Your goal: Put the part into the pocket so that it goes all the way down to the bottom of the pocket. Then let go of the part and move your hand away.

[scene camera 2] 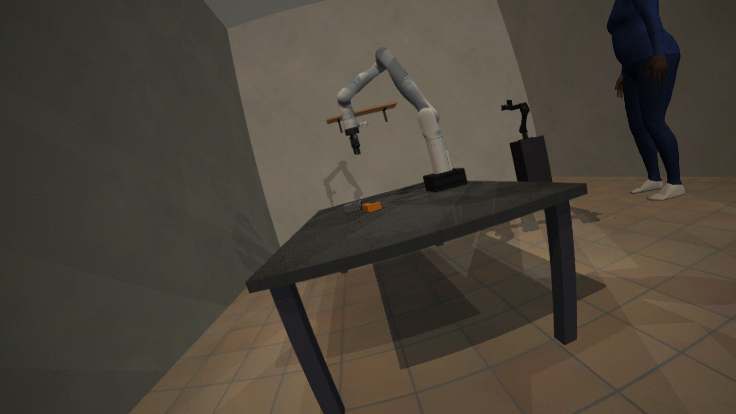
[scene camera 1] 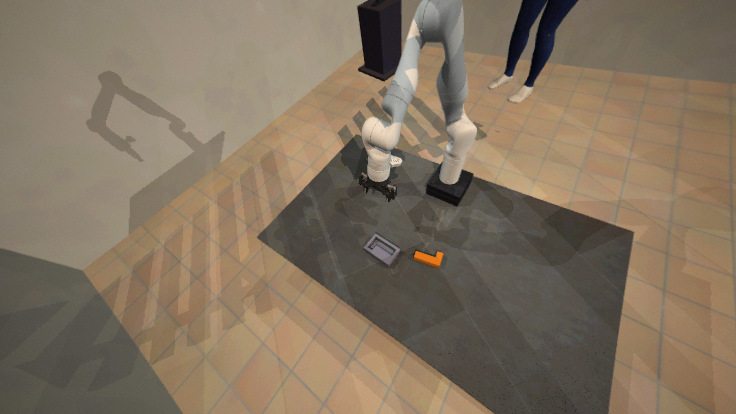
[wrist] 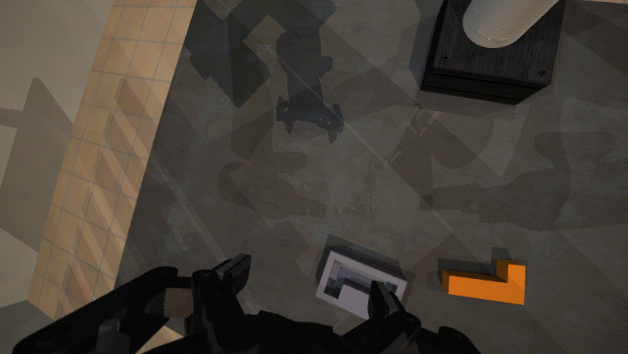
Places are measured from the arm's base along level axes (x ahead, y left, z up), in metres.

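Pixels of known places: gripper, fingertip midpoint: (scene camera 2: 357, 154) (scene camera 1: 377, 196) (wrist: 308, 281); arm's base, link origin: (scene camera 2: 442, 171) (scene camera 1: 448, 177) (wrist: 494, 20).
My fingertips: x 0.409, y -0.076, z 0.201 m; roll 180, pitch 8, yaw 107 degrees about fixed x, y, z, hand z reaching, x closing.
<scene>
For each thing: its middle in the pictures, then the offset to it from my fingertips. Level surfaces: height alone.
- orange L-shaped part, body centre: (wrist: 481, 277) (scene camera 2: 371, 206) (scene camera 1: 428, 256) dx -0.034, dy +0.244, dz -0.265 m
- grey block, body centre: (wrist: 359, 285) (scene camera 1: 381, 249) (scene camera 2: 353, 206) dx +0.081, dy +0.075, dz -0.262 m
- dark table, surface height: dz -0.280 m
An orange L-shaped part (scene camera 1: 428, 259) (scene camera 2: 371, 207) (wrist: 485, 290) lies flat on the dark table, apart from the pocket block. The grey block (scene camera 1: 387, 256) (scene camera 2: 352, 207) (wrist: 352, 296) with the L-shaped pocket lies to the left of the part in the wrist view, and the pocket holds no part. My gripper (scene camera 1: 378, 194) (scene camera 2: 356, 152) (wrist: 308, 281) is open and empty, pointing down high above the table. In the wrist view the right finger covers a bit of the block's near right side, and the part lies farther right, outside the fingers.
The dark table (scene camera 1: 514, 308) (scene camera 2: 437, 226) carries my arm's black base (scene camera 1: 447, 190) (scene camera 2: 445, 180) (wrist: 490, 75). A dark pedestal (scene camera 1: 380, 41) (scene camera 2: 532, 159) and a person (scene camera 1: 548, 46) (scene camera 2: 645, 56) stand beyond the table. An orange shelf (scene camera 2: 380, 109) is on the wall behind the arm.
</scene>
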